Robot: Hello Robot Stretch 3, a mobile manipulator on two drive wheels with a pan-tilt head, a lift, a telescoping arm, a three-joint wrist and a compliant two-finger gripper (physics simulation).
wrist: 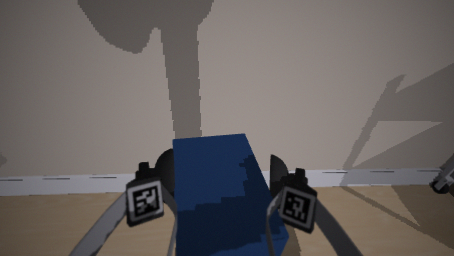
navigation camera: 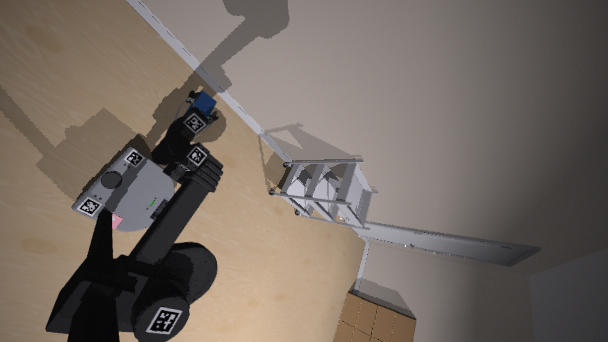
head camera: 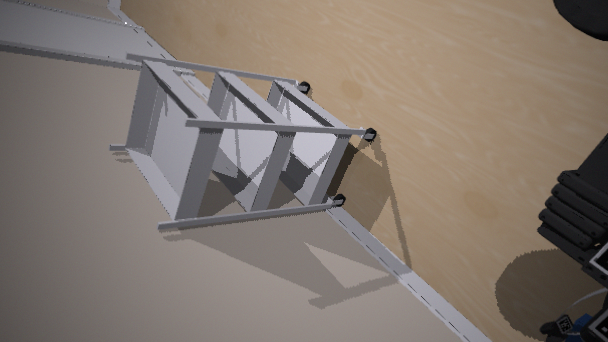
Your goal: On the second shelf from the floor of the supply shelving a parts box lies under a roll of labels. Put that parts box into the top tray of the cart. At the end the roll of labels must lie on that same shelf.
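Frame: origin at the robot's base, x ahead, y left, z up, level; centimetres.
Seen in the pictures: gripper, fingertip midpoint: (wrist: 221, 170) (navigation camera: 206, 103); robot's base, origin of the base link: (navigation camera: 112, 179).
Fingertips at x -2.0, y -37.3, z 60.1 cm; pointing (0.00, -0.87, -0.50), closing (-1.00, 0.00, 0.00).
Pixels of each thing's top centre, then the offset from my fingertips to it. "spot": a spot on its surface instead.
- blue parts box, middle of its top: (wrist: 219, 177) (navigation camera: 203, 106) dx +0.1, dy +2.4, dz +2.0 cm
- grey cart, surface spot: (head camera: 250, 214) (navigation camera: 324, 162) spot: dx -86.5, dy -45.8, dz -13.4 cm
My gripper (navigation camera: 202, 106) (wrist: 221, 170) is shut on the blue parts box (navigation camera: 205, 102) (wrist: 215, 185) and holds it in front of the wall's foot. A bit of the blue box (head camera: 583, 321) shows at the lower right of the head view. The grey cart (head camera: 250, 214) (navigation camera: 325, 161) stands upright by the wall, apart from the gripper. Its top tray (head camera: 200, 172) (navigation camera: 347, 182) is at the end away from the casters; no object shows in the visible part. In the wrist view a caster of the cart (wrist: 441, 186) shows at the right edge. The supply shelving and the roll of labels do not show.
A long grey panel (head camera: 65, 30) (navigation camera: 450, 244) stands along the wall beyond the cart. A brown block of boxes (navigation camera: 375, 320) stands at the bottom of the navigation view. A white skirting board (head camera: 370, 240) (navigation camera: 245, 112) (wrist: 65, 183) runs along the wall's foot.
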